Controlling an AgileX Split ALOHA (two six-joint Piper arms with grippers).
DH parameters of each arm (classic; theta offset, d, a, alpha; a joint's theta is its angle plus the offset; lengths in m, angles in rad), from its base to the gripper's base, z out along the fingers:
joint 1: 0 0.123 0 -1.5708
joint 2: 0.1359 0 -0.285 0
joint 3: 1.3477 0 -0.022 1.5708
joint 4: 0 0.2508 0 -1.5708
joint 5: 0 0 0.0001 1.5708
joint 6: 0 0.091 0 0
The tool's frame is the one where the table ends.
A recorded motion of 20 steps. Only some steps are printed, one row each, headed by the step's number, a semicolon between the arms.
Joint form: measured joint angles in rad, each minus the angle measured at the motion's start. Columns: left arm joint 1, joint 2, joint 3, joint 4, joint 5, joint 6; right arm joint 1, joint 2, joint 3, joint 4, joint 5, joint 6.
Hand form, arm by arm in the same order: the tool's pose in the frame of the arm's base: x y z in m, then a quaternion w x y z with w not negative. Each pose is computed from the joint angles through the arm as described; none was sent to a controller.
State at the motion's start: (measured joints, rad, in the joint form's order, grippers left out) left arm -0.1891 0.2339 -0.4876 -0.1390 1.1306 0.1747; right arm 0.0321 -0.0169 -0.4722 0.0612 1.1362 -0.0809
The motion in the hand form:
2: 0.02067 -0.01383 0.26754 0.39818 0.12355 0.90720 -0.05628; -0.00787 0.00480 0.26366 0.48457 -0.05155 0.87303 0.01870
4: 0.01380 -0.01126 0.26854 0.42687 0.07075 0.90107 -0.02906; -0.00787 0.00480 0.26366 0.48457 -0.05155 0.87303 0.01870
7: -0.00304 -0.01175 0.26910 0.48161 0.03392 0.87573 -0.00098; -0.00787 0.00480 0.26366 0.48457 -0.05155 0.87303 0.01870
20: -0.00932 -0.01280 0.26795 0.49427 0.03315 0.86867 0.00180; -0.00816 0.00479 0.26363 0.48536 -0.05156 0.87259 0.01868
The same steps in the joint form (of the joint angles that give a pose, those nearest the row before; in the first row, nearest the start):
2: 0.0885 -0.0350 0.0000 -0.0033 0.0000 0.0004; 0.0000 0.0000 0.0000 0.0000 0.0000 0.0000
4: 0.2069 -0.0927 0.0000 -0.0011 0.0000 0.0003; 0.0000 0.0000 0.0000 0.0000 0.0000 0.0000
7: 0.2966 -0.2152 0.0000 0.0007 0.0000 0.0011; 0.0000 0.0000 0.0000 0.0000 0.0000 0.0000
20: 0.3040 -0.2555 0.0000 -0.0021 0.0114 0.0029; 0.0000 -0.0020 0.0000 0.0000 0.0002 0.0000

